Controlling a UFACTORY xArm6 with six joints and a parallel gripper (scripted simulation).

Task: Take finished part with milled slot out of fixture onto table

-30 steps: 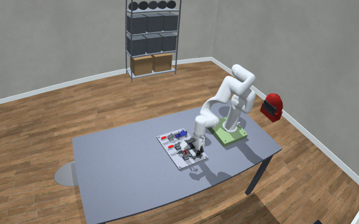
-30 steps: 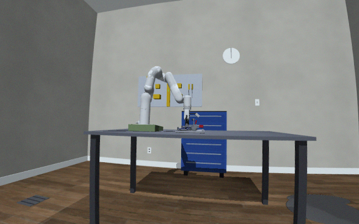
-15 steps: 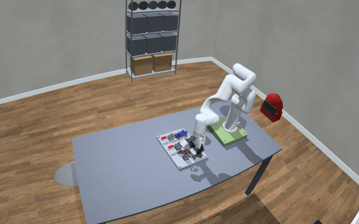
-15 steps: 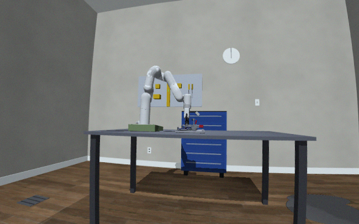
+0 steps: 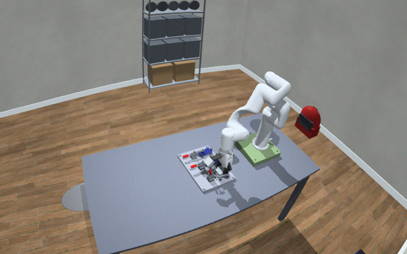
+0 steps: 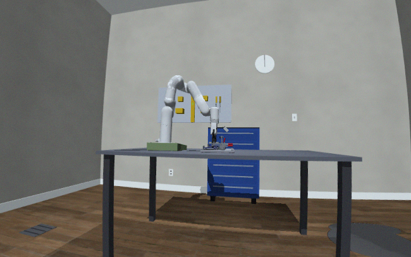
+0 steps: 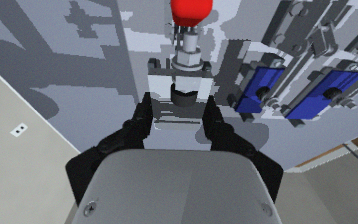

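Right now my hand is 11 cm to the left of the fixture plate, 7 cm above it and 6 cm short of it. From my hand the other things lie so: pale grey part: 1 cm below, 1 cm behind.
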